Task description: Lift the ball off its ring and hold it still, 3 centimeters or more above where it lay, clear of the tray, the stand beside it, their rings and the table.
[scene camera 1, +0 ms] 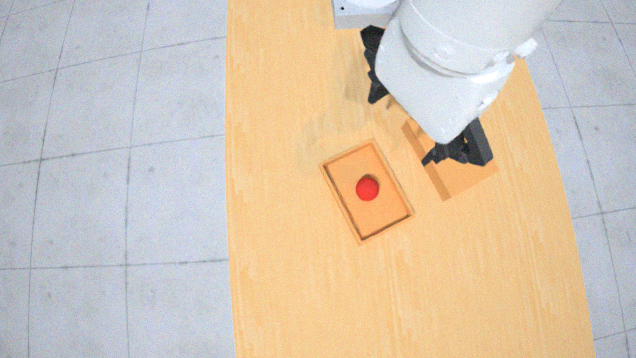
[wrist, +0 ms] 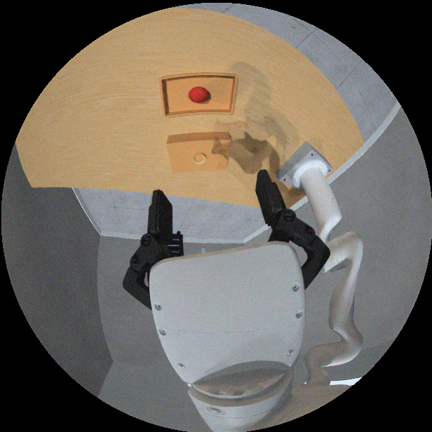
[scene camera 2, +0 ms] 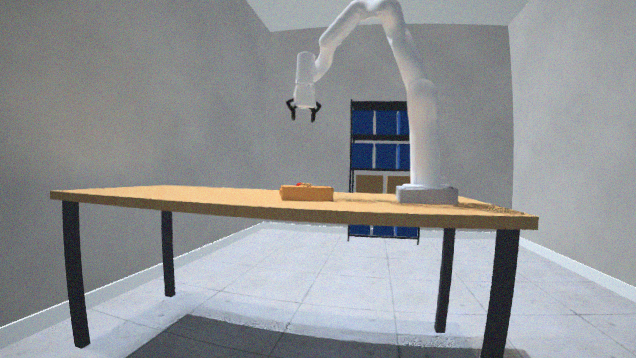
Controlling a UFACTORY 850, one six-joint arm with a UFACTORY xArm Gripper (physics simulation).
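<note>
The red ball [scene camera 1: 367, 188] [scene camera 2: 299, 184] [wrist: 198, 94] sits inside the shallow orange tray [scene camera 1: 382, 212] [wrist: 175, 103], near its middle. Its ring is hidden beneath it. The orange block-like stand [scene camera 1: 462, 180] [scene camera 2: 306, 193] [wrist: 182, 161] is beside the tray, and a thin ring [wrist: 200, 163] lies on its top in the wrist view. My gripper [scene camera 1: 398, 131] [scene camera 2: 303, 120] [wrist: 210, 187] is open and empty, fingers down, high above the table. In scene camera 1 it overlaps the stand and is up and right of the ball. In scene camera 2 the stand hides most of the tray.
The wooden table [scene camera 1: 300, 275] [scene camera 2: 200, 199] [wrist: 100, 100] carries the tray, the stand and the arm's grey base [scene camera 1: 357, 21] [scene camera 2: 426, 195]. A shelf rack [scene camera 2: 377, 106] with blue bins stands behind the table. The arm's shadow falls near the stand in the wrist view.
</note>
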